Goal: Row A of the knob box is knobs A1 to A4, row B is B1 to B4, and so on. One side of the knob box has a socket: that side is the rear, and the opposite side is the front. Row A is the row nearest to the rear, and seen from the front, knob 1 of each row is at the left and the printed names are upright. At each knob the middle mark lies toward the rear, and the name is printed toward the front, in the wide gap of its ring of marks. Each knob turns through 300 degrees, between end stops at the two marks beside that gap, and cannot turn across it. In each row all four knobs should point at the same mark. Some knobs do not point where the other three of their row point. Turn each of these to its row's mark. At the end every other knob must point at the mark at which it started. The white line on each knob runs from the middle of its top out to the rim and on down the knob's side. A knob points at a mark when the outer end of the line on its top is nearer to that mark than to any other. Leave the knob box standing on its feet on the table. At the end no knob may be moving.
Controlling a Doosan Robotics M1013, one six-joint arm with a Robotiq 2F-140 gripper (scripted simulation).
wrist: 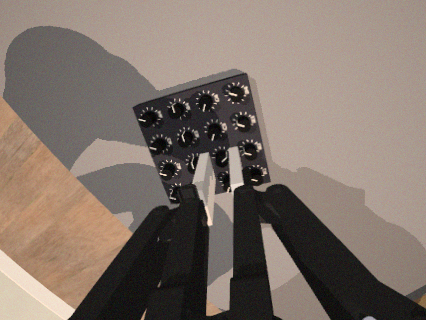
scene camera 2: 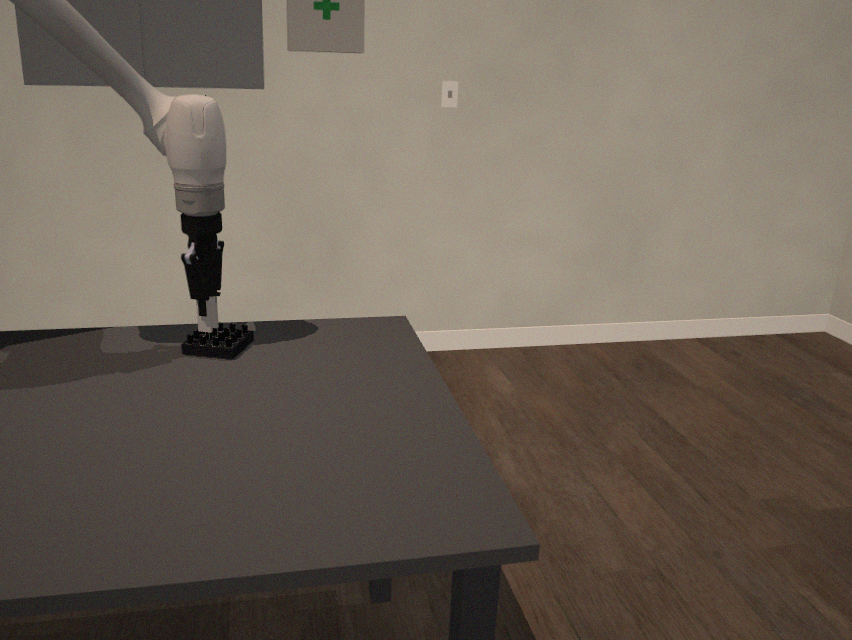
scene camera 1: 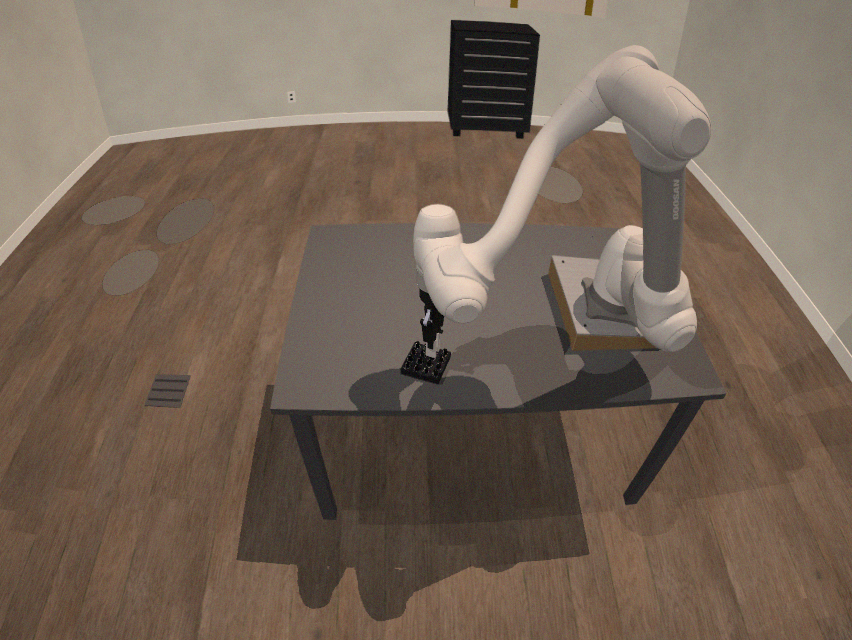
Labels:
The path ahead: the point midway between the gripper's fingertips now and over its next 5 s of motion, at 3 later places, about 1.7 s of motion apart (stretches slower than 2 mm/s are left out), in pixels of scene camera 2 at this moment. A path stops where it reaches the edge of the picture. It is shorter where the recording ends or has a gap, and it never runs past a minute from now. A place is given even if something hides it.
My gripper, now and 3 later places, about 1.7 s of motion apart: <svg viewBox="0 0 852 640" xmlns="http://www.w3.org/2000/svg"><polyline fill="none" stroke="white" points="208,329 208,323 207,310 208,323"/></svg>

